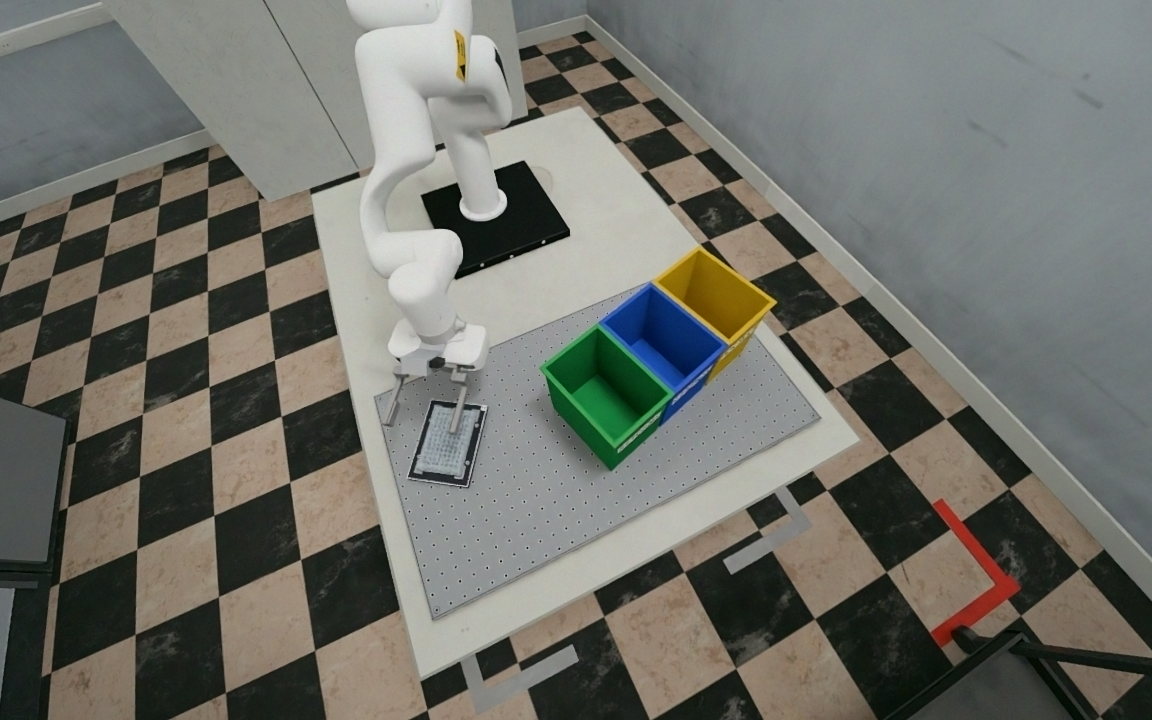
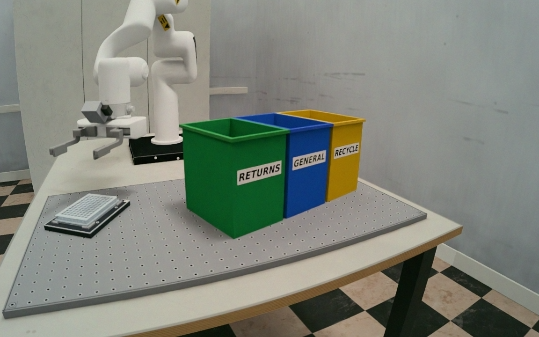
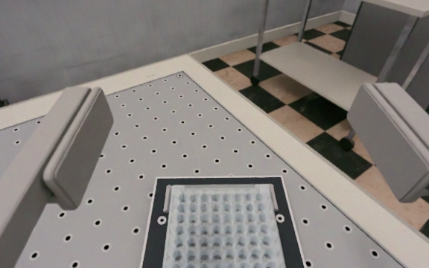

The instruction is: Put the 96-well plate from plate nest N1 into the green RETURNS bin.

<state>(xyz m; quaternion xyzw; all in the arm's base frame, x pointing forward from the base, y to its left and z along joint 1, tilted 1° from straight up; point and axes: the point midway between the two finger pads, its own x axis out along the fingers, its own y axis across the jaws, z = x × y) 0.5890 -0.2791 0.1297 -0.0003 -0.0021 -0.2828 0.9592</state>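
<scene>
Now: hand 13 cm above the clear 96-well plate. Also, from my hand: black plate nest N1: 14 cm below; then green returns bin: 9 cm ahead, 29 cm to the left, 5 cm below; then blue general bin: 5 cm ahead, 42 cm to the left, 5 cm below.
</scene>
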